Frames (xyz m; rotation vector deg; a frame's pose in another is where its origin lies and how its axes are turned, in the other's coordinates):
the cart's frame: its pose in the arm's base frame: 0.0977 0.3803 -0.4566 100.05 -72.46 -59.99
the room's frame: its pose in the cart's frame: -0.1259 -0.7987 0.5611 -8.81 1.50 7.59
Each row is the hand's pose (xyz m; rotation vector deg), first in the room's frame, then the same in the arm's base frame.
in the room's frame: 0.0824 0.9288 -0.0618 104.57 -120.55 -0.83
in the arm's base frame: -0.3001 0.4816 -0.4676 -12.34 87.25 27.49
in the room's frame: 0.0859 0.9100 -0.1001 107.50 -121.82 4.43
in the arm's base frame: -0.2582 0.4857 -0.4758 -8.92 88.42 23.53
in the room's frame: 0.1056 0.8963 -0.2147 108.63 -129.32 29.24
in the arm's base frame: -0.1422 0.4846 -0.4599 8.24 95.58 13.78
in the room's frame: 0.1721 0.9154 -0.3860 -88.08 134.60 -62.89
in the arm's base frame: 0.0275 0.4423 -0.4004 41.63 100.35 5.38
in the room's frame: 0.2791 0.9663 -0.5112 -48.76 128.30 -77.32
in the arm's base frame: 0.1521 0.3502 -0.3250 77.27 95.67 6.86
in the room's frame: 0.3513 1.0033 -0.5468 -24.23 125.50 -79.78
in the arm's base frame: 0.1890 0.2805 -0.2845 97.41 89.21 12.94
